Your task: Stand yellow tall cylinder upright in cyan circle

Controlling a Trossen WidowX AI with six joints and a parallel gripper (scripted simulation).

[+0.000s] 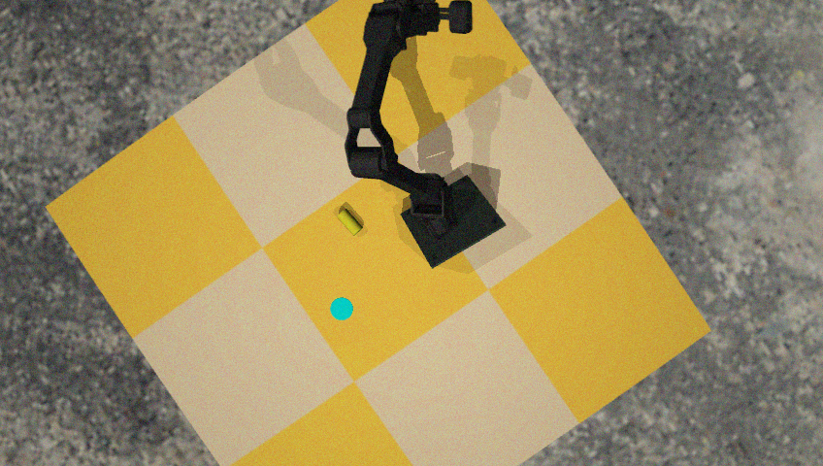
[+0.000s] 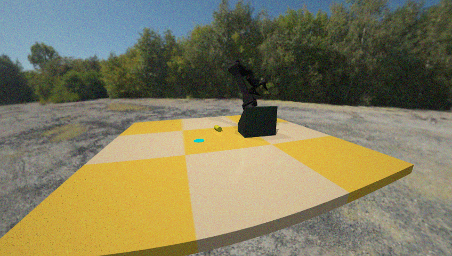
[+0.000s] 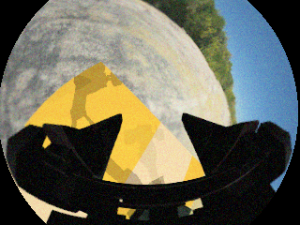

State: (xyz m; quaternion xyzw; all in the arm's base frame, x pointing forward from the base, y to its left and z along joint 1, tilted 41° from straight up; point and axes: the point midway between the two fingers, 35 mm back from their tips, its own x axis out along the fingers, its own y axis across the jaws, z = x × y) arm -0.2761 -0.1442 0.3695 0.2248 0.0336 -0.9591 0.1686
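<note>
Now: the yellow tall cylinder 50 cm ahead of my gripper tip, 22 cm below it and 19 cm to the left of it. From my gripper tip the other things lie so: cyan circle (66 cm ahead, 35 cm to the left, 23 cm below).
</note>
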